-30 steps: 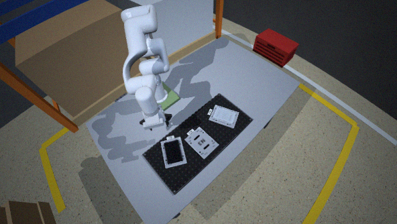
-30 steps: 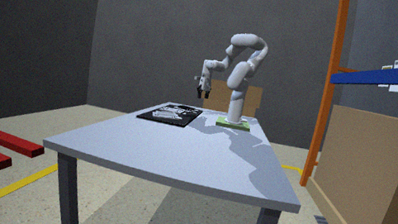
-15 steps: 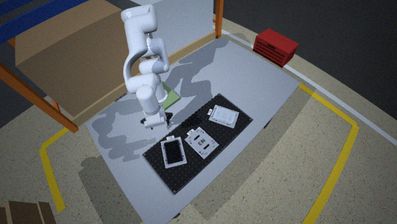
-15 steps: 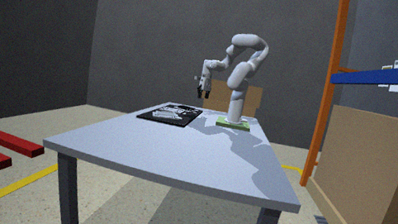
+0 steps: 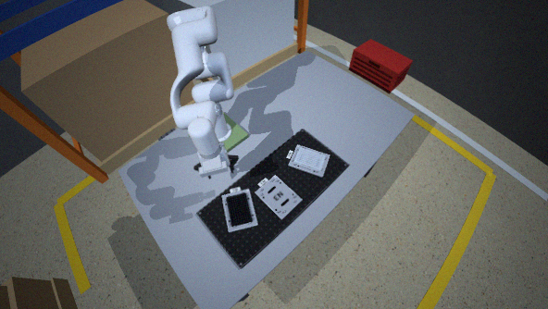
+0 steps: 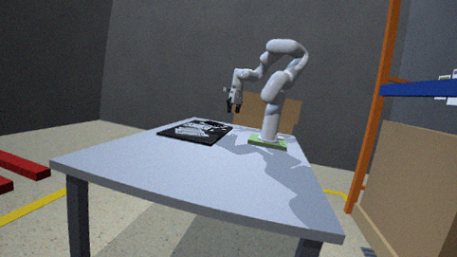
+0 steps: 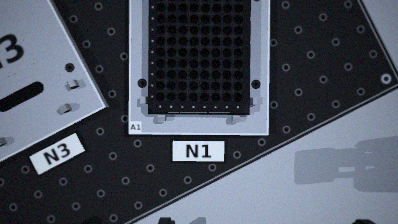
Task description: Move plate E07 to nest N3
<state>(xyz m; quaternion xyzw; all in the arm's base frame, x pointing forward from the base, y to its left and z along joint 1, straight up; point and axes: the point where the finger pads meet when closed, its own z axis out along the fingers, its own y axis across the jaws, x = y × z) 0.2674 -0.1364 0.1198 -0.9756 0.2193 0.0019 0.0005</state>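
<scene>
Right now my hand is 150 mm short of the white well plate, 360 mm to the right of it and 110 mm above it. Round my hand: nest N2: 150 mm ahead, 360 mm to the left, 130 mm below; black well plate: 130 mm ahead, 30 mm to the right, 110 mm below; nest N3: 190 mm ahead, 140 mm to the left, 130 mm below.
</scene>
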